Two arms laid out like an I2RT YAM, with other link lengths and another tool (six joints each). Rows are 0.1 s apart.
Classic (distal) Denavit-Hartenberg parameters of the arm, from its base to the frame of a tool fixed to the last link. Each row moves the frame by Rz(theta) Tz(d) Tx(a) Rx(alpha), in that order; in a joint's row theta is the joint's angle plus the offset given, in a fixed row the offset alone. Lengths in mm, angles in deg.
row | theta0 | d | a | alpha
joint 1 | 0.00 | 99.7 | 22.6 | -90.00
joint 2 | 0.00 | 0.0 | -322.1 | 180.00
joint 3 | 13.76 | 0.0 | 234.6 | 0.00
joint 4 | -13.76 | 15.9 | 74.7 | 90.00
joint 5 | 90.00 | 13.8 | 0.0 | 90.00
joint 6 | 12.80 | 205.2 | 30.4 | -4.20
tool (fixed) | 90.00 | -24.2 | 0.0 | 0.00
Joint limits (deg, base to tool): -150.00..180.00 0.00..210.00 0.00..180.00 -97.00..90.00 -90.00..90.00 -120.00..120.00
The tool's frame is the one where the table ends.
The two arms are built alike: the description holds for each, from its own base.
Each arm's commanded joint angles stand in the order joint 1, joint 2, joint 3, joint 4, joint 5, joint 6.
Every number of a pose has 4 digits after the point. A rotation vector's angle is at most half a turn.
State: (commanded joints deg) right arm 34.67 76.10 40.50 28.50 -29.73 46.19; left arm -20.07 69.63 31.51 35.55 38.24 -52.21
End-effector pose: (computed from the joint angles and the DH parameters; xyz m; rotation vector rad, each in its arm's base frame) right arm 0.2928 0.2742 0.2567 -0.0952 2.0329 1.6096; left arm 0.2575 -0.2490 0.3026 0.3198 1.8202 -1.3144
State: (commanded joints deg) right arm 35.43 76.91 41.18 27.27 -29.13 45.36; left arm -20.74 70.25 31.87 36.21 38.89 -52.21
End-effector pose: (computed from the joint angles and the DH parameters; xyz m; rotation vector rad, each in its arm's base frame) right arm 0.2932 0.2784 0.2519 -0.1032 2.0555 1.5933; left arm 0.2554 -0.2539 0.3043 0.3439 1.8141 -1.3302
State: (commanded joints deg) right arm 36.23 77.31 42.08 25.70 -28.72 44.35; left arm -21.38 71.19 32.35 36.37 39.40 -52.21
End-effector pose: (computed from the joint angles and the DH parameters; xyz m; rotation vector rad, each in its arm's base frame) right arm 0.2920 0.2826 0.2501 -0.1209 2.0725 1.5789; left arm 0.2549 -0.2589 0.3034 0.3608 1.8202 -1.3447
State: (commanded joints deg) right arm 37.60 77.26 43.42 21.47 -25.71 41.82; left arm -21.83 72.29 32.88 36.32 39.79 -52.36
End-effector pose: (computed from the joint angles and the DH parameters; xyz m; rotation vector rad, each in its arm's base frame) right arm 0.2925 0.2827 0.2439 -0.1240 2.1081 1.5070; left arm 0.2563 -0.2631 0.3011 0.3684 1.8329 -1.3576
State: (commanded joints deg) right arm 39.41 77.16 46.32 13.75 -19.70 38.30; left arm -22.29 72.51 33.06 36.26 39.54 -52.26
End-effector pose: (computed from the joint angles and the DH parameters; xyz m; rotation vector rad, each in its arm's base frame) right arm 0.2969 0.2774 0.2360 -0.1048 2.1656 1.3683; left arm 0.2559 -0.2653 0.3010 0.3729 1.8343 -1.3586
